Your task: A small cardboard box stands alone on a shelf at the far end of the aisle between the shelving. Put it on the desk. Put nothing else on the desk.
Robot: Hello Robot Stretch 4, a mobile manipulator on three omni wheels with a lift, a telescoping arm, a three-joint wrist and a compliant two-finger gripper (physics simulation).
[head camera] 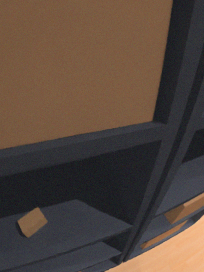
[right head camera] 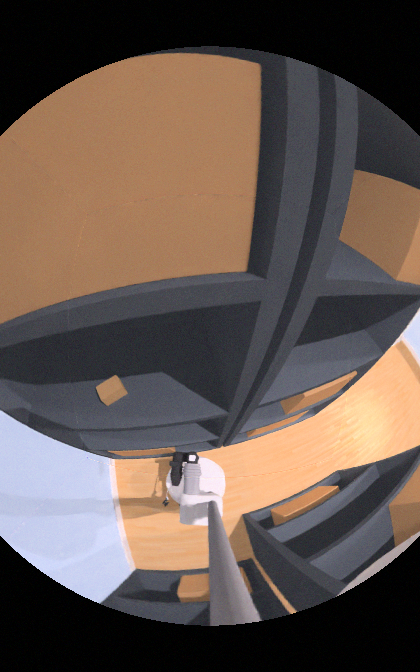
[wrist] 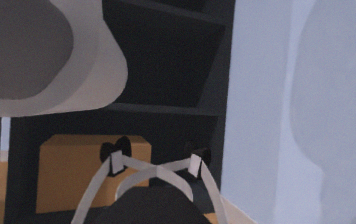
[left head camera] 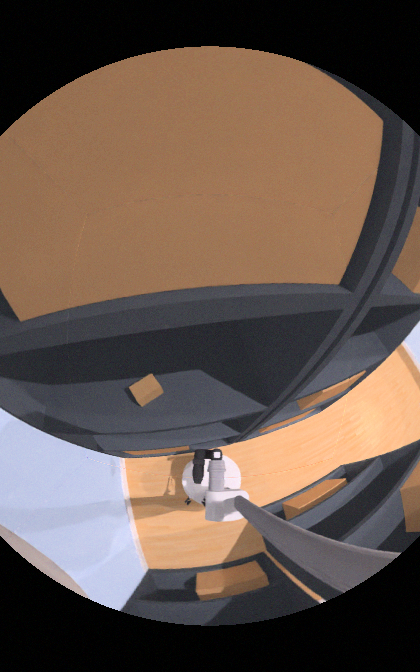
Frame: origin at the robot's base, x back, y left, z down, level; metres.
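Seen in the pictures: gripper, between the fingertips: (wrist: 157,150).
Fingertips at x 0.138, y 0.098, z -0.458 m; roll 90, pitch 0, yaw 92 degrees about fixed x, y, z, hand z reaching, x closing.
Note:
Offsets run from my fingertips to a thing's top centre. "spot": to the spot under its first point. Level surfaces: height alone.
The small cardboard box {dx -0.465, dy +0.163, dz -0.555 m} (head camera: 32,222) (left head camera: 146,390) (right head camera: 112,390) sits alone, turned at an angle, on a dark shelf {dz -0.505 m} (head camera: 82,215) (left head camera: 200,397) (right head camera: 160,395) below a very large box. It does not show in the wrist view. My gripper (wrist: 157,150) (left head camera: 196,501) is open and empty, outside the shelf; in the head views it is lower in the picture than the small box, beside my white base. In the right head view the fingers are small and partly hidden. The desk does not show in any view.
A large cardboard box {spot: dx -0.410, dy -0.092, dz -1.056 m} (head camera: 80,70) (left head camera: 210,200) (right head camera: 150,190) fills the shelf above. Another shelving unit (left head camera: 165,605) holds a brown box (left head camera: 232,580) across the floor (left head camera: 175,545). In the wrist view, a brown box {dx +0.839, dy -0.247, dz +0.139 m} (wrist: 85,175) sits behind the fingers, with a pale wall (wrist: 255,100) right.

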